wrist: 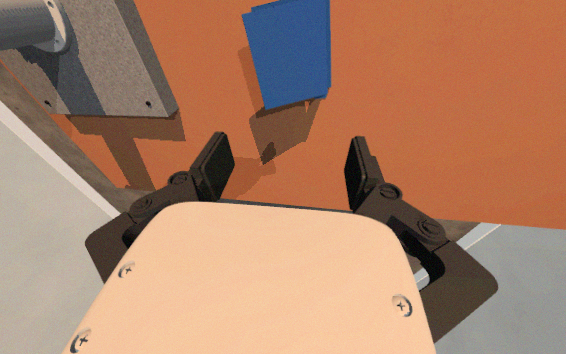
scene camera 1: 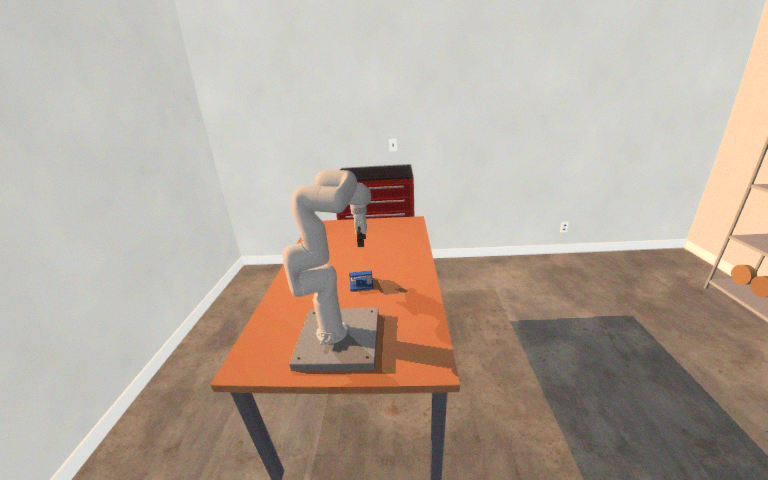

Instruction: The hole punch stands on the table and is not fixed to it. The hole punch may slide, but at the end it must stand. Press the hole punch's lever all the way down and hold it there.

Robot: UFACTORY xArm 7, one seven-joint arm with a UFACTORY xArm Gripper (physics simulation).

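Observation:
The blue hole punch stands on the orange table, in front of the robot's base. In the wrist view its broad flat blue top shows at the upper middle, cut by the frame's upper edge. How far down the lever stands cannot be told. My gripper is open with nothing between its fingers. It hangs high above the table, apart from the hole punch, and in scene camera 1 it shows beyond the punch.
The grey base plate of the arm is bolted at the table's near end, close to the hole punch. A red drawer cabinet stands behind the table's far edge. Shadows of the arm and punch fall on the table.

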